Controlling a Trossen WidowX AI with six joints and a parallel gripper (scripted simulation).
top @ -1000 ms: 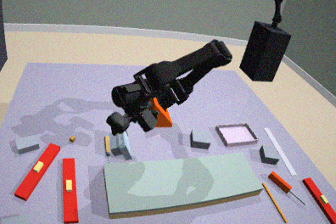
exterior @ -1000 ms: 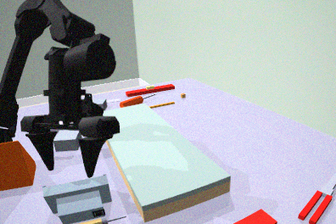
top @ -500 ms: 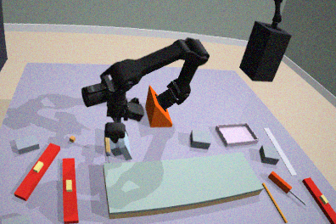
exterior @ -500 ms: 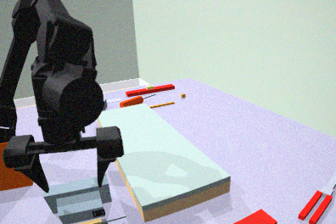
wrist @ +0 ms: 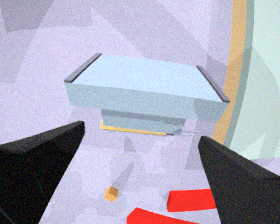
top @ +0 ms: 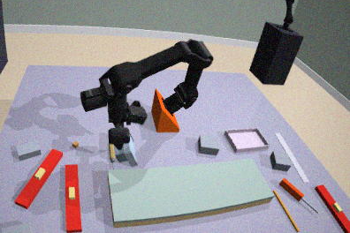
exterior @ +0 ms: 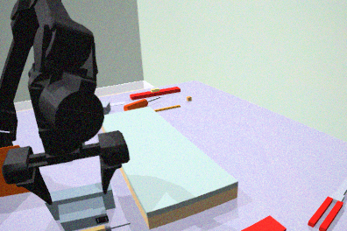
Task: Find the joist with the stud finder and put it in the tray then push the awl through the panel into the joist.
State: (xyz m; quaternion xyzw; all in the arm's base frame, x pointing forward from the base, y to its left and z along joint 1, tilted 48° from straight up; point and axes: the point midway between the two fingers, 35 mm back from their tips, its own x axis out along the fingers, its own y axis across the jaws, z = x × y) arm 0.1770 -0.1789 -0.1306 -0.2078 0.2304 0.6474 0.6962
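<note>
Right now my gripper tip is 50 mm above the stud finder, 20 mm short of it and 10 mm to the right of it. The rest, counted from my gripper tip: grey block: 310 mm to the right, 60 mm below, 10 mm behind; pale pink tray: 530 mm to the left, 60 mm below, 20 mm behind; awl: 60 mm below, 20 mm to the right, 20 mm ahead.
</note>
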